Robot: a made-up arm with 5 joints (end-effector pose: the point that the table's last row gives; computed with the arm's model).
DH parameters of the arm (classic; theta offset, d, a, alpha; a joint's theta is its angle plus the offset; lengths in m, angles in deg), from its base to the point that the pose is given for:
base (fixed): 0 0.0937 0 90
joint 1: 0 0.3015 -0.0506 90
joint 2: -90 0.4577 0.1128 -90
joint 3: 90 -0.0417 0.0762 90
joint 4: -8.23 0 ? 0
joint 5: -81.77 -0.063 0.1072 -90
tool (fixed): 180 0.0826 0 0
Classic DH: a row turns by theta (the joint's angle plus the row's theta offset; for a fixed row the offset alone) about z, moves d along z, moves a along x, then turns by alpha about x.
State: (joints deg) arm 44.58 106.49 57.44 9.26 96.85
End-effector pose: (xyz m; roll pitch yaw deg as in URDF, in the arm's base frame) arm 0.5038 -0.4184 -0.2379 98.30 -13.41 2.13
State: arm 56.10 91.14 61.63 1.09 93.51
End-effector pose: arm 0.5530 -0.3922 -0.1093 88.65 -27.71 4.06
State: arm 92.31 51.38 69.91 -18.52 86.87
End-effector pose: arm 0.5325 -0.3100 0.2655 37.14 -67.58 42.27
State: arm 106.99 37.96 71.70 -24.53 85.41
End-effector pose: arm 0.4660 -0.2821 0.3877 -15.16 -69.23 89.82
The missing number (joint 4, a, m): -0.3031
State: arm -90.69 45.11 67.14 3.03 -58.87
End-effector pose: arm -0.6208 0.0363 0.0150 -16.81 -8.05 -70.95
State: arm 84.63 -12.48 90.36 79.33 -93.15
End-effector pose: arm 0.4709 -0.3206 -0.4624 104.11 -84.38 -13.82
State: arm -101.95 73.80 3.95 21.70 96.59
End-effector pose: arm -0.6138 -0.2952 0.2120 -100.31 -14.73 150.79
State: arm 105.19 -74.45 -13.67 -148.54 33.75
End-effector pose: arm 0.2547 -0.2275 0.0196 -92.45 32.62 -155.71
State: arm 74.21 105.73 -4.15 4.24 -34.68
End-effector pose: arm 0.6437 -0.1619 -0.0624 64.88 3.06 -122.75
